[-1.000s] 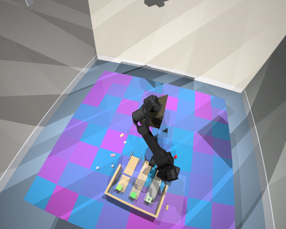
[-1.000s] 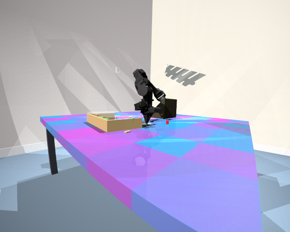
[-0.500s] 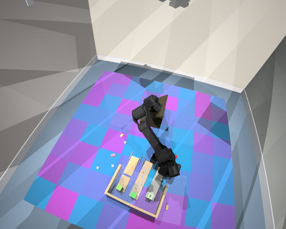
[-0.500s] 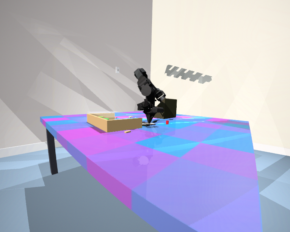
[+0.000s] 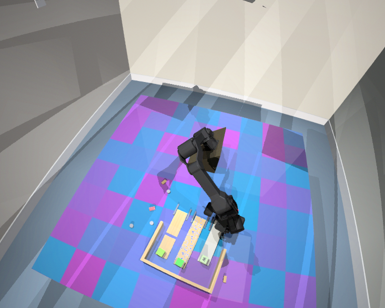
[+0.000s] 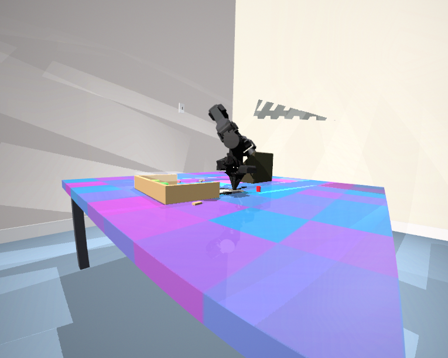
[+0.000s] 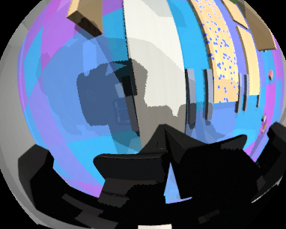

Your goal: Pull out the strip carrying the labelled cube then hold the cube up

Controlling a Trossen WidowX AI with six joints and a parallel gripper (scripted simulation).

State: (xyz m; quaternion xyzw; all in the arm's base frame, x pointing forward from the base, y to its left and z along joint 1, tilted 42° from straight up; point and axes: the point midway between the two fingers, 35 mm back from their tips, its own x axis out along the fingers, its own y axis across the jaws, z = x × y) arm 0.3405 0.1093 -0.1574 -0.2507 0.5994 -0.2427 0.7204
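The red cylinder is 8 cm behind my gripper tip, 6 cm to the left of it and 1 cm above it. Round my gripper tip: pink block (8 cm ahead, 34 cm to the right); then labelled cube (20 cm ahead, 1 cm to the right, 1 cm above); then white strip (9 cm ahead).
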